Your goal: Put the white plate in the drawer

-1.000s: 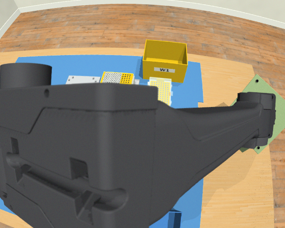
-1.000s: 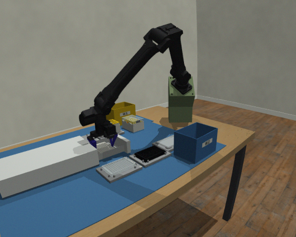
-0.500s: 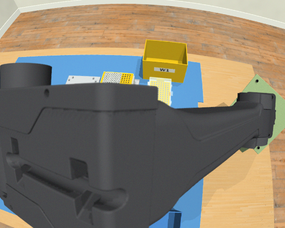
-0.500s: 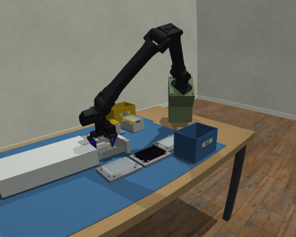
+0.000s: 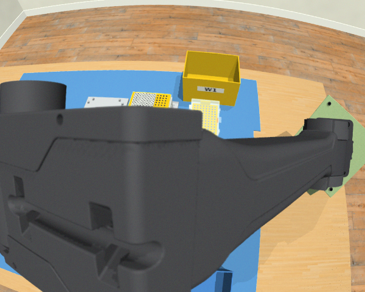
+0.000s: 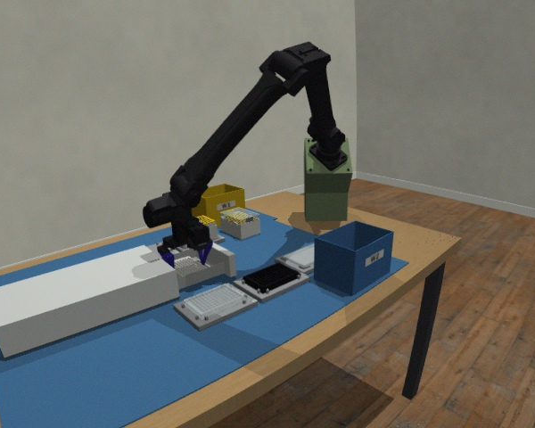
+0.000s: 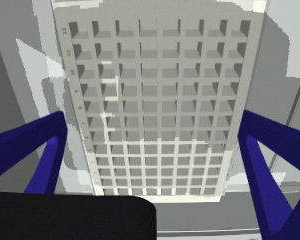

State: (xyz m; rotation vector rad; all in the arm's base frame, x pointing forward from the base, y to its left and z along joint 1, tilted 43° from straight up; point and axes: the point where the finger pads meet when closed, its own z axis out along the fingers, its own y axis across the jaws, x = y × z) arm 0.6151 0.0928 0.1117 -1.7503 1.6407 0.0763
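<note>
Now: hand right at the white plate. Also, from my hand: drawer 40 mm ahead, 10 mm to the left; then clear-lidded plate 10 mm behind, 190 mm to the left, 10 mm below; then cooler CD 160 mm ahead, 40 mm to the left, 10 mm above.
</note>
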